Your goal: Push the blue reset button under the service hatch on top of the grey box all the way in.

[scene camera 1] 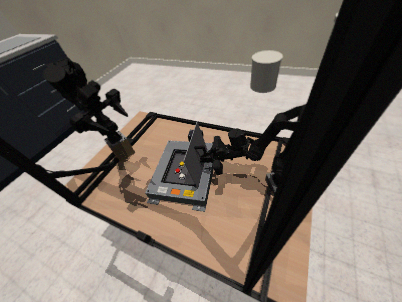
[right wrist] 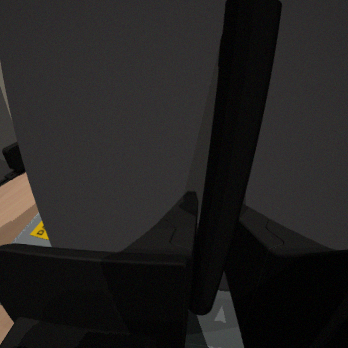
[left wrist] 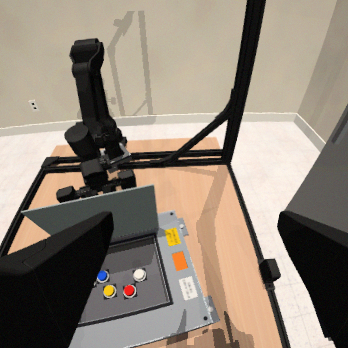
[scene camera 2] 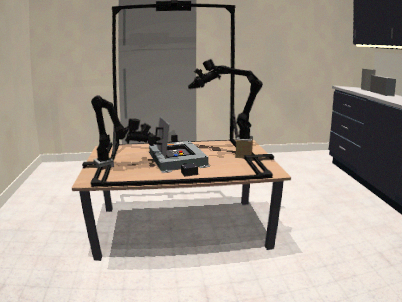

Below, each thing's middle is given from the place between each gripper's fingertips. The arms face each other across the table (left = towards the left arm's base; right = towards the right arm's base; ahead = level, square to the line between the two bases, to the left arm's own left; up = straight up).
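Labels:
The service hatch [scene camera 1: 197, 146] is 1 cm to the left of my right hand.
As for my left gripper, it is 140 mm short of the service hatch, and it is also 200 mm to the left of the hatch and 290 mm above it.

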